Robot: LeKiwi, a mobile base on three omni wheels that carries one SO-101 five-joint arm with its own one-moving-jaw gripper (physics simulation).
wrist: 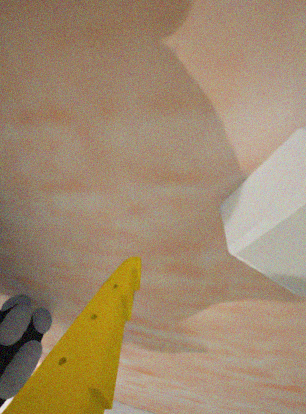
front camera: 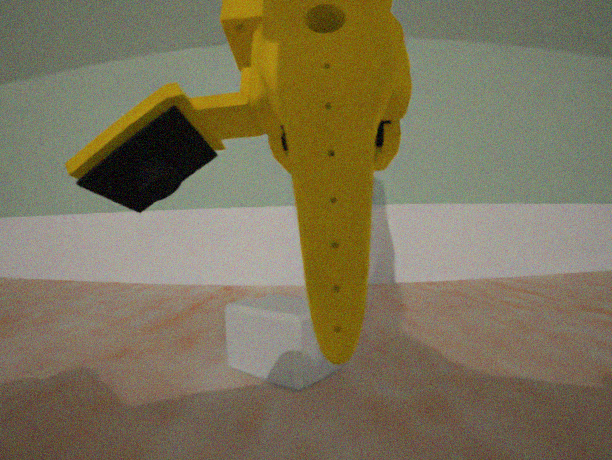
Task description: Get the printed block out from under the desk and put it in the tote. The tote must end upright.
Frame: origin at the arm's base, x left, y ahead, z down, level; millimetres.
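Seen in the pictures: end effector, tool point: [wrist: 140, 269] [front camera: 338, 343].
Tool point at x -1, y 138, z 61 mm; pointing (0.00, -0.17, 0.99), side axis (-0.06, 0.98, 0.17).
Pixels of each thing's top centre, then the offset from my tool point to it. "spot": a spot on its surface instead. Level surfaces: height alone.
- printed block, middle of its top: [front camera: 283, 303] dx +20, dy +53, dz -1 mm
- marbled brown floor, its level: dz +28 mm
- pale band, surface spot: [front camera: 150, 245] spot: dx +213, dy +314, dz -19 mm
The printed block [front camera: 265, 340] [wrist: 270, 210], pale grey-white, sits on the floor. In the front view its right part is partly hidden behind the lower end of the yellow gripper [front camera: 338, 350] [wrist: 131, 272]. In the wrist view the block is cut off by the right edge, to the right of and beyond the jaw tip, with bare floor between them. The gripper is open and empty, pointing down close beside the block; one notched jaw shows in the wrist view and the moving jaw is out of the picture. The tote and the desk cannot be made out.
The marbled brown floor [front camera: 125, 345] [wrist: 100, 150] carries broad shadows. A pale band [front camera: 150, 245] and a grey-green wall [front camera: 475, 125] stand behind it. A black camera housing [front camera: 150, 157] juts out left of the gripper. Grey wheel rollers [wrist: 17, 325] show at the lower left in the wrist view.
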